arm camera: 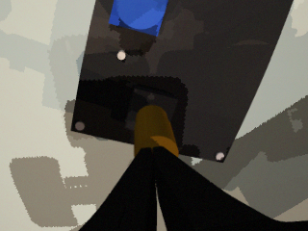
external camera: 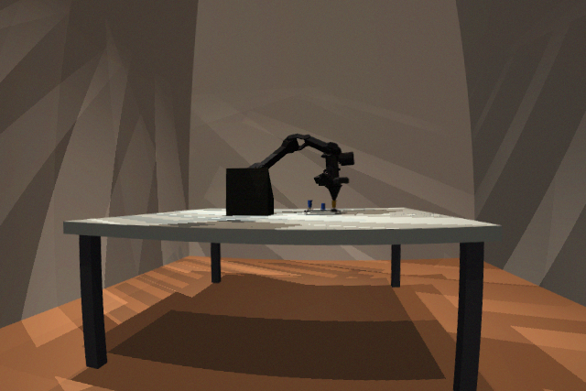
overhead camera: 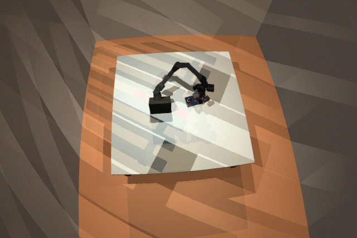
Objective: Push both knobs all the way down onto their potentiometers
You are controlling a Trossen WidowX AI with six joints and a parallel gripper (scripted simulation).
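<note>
My gripper tip is now 10 mm above the orange knob. Round my gripper tip: blue knob: 110 mm behind, 20 mm to the right, 10 mm below.
</note>
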